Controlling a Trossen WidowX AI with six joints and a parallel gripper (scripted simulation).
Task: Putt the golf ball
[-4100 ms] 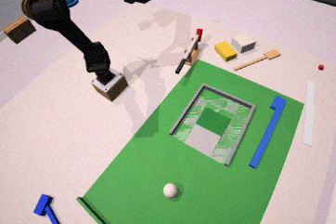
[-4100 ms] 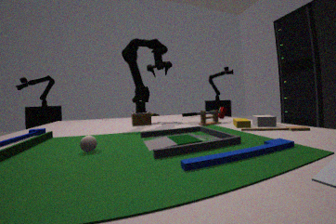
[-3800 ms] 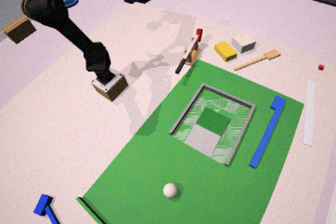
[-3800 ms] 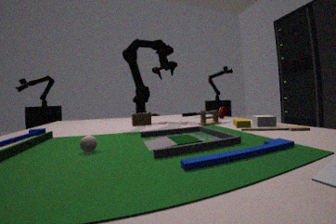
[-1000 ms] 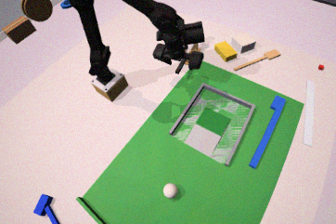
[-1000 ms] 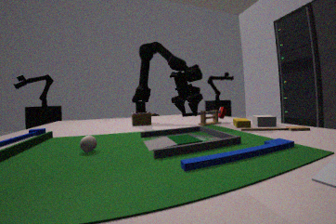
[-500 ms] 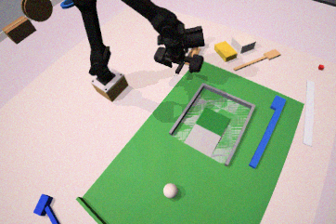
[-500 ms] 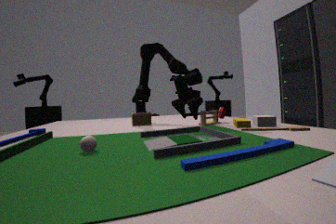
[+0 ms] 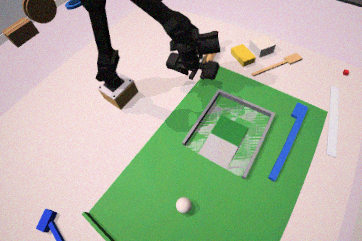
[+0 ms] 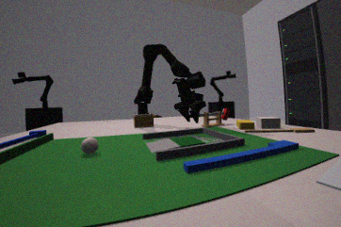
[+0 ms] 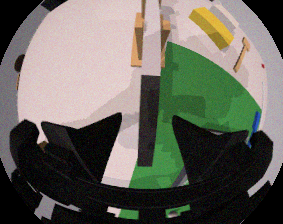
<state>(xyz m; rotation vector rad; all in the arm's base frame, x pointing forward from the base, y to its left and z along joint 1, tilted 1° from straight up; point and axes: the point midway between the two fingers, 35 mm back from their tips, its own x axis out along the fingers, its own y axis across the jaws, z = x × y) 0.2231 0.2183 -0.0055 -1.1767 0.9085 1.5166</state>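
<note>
My gripper tip is now 110 mm to the right of the red putter, 30 mm below it and 30 mm past it. From my gripper tip the other things lie so: yellow block (230 mm to the left, 90 mm ahead, 20 mm below); then wooden stand (130 mm to the left, 30 mm behind); then white golf ball (390 mm to the right, 250 mm ahead, 10 mm below).
</note>
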